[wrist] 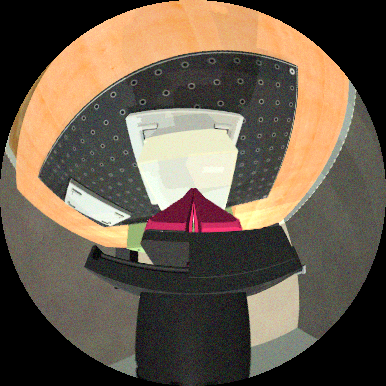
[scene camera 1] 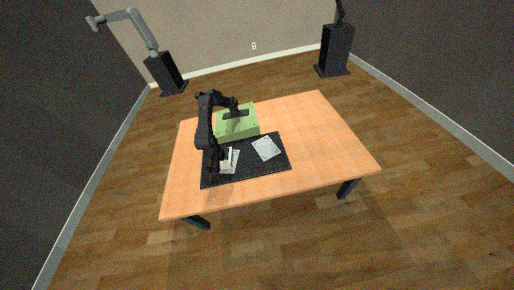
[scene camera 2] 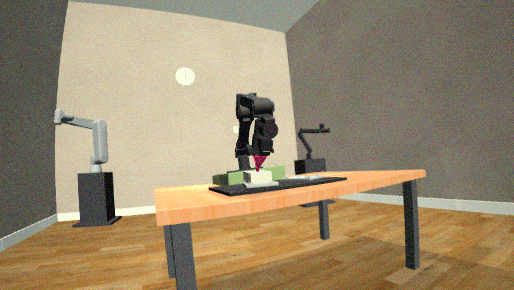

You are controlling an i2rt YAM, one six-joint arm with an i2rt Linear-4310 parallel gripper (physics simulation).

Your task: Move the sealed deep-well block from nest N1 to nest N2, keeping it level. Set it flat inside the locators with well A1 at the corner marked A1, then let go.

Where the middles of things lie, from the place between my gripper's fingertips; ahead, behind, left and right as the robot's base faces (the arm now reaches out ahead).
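I see the nest plate [wrist: 142,124] 1 cm to the left of my hand, 1 cm behind it and 5 cm below it. As for the deep-well block [wrist: 171,163], it is 2 cm behind my hand and 2 cm below it.
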